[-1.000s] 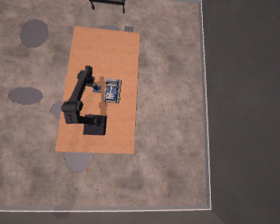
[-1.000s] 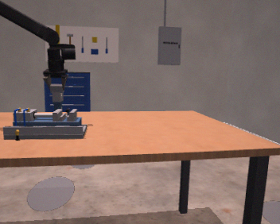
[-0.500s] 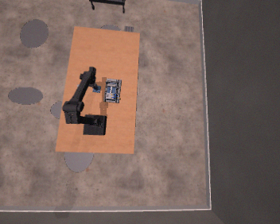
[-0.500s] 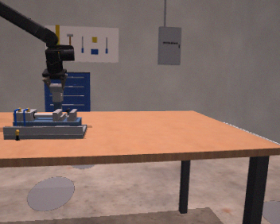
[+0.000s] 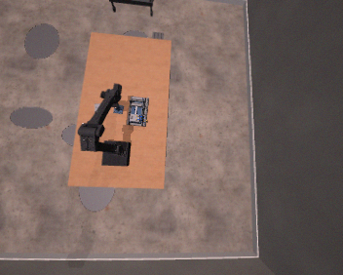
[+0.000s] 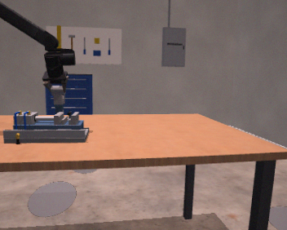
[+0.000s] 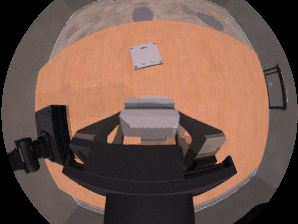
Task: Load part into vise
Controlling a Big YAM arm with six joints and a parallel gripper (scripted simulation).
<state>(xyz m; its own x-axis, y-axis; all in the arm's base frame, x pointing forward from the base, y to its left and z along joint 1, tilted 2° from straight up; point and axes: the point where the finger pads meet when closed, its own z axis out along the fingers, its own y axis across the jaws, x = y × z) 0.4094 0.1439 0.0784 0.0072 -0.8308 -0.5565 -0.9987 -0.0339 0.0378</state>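
The grey part lies 10 mm to the left of my hand. From my hand the other things lie so: vise 200 mm to the right, 140 mm below, 20 mm ahead.
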